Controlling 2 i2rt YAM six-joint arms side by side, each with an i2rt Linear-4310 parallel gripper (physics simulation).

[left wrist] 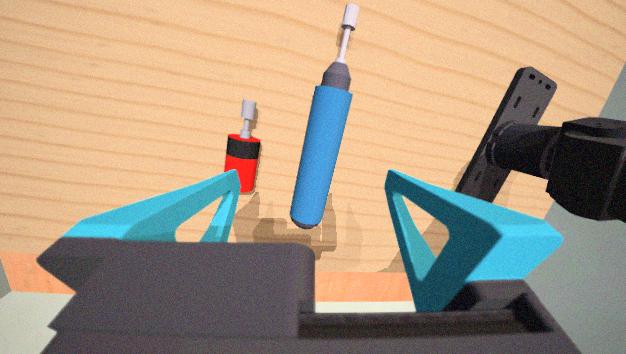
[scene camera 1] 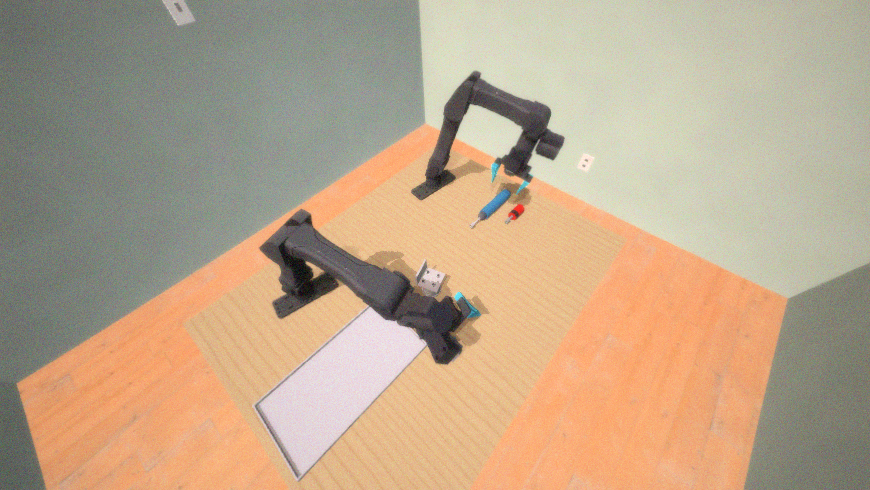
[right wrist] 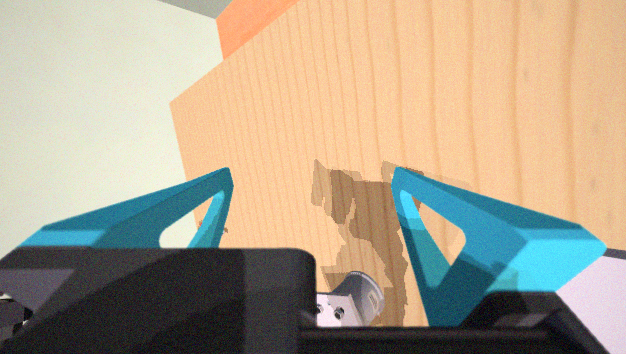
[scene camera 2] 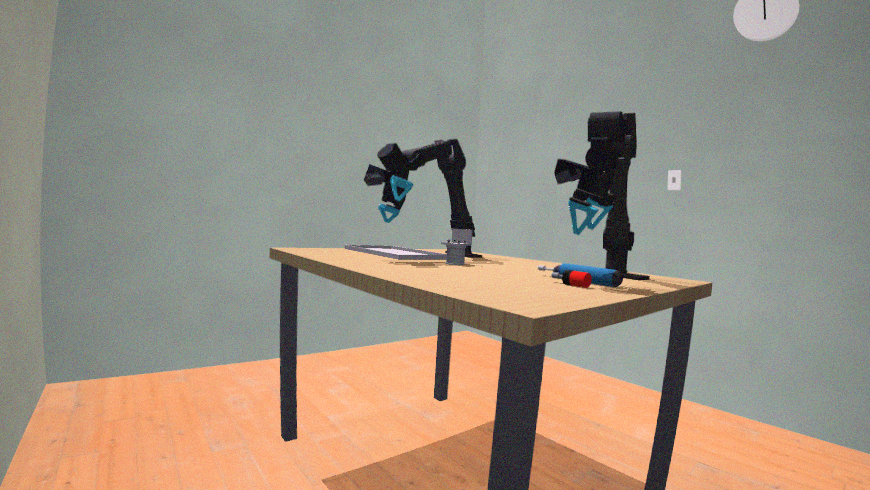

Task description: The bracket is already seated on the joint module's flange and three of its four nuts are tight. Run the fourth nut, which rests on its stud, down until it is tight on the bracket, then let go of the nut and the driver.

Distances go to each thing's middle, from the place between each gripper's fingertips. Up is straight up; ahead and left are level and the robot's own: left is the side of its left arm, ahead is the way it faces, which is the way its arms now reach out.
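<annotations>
My left gripper is 100 mm above the blue driver (scene camera 2: 600, 276), 30 mm past it and 20 mm to the left of it. The red-handled driver (left wrist: 242, 151) is 110 mm below my left hand, 60 mm ahead of it and 10 mm to the left of it; by its middle, the red-handled driver is nearer to my left gripper than to my right hand. I see the grey bracket (right wrist: 351, 317) 40 mm below my left hand, 10 mm ahead of it and 430 mm to the right of it, and the grey joint module (right wrist: 369, 300) 90 mm below my left hand, 10 mm ahead of it and 430 mm to the right of it.
Counting from my right hand, I find the shallow tray (scene camera 1: 311, 408) 15 cm below, 21 cm behind and 27 cm to the right. The grey joint module is 11 cm below my right hand, 19 cm behind it and 8 cm to the left of it, and the grey bracket is 7 cm below my right hand, 19 cm behind it and 8 cm to the left of it. By its middle, the grey joint module is nearer to my right hand than to my left gripper. The red-handled driver is 13 cm below my right hand, 14 cm behind it and 51 cm to the left of it.
</annotations>
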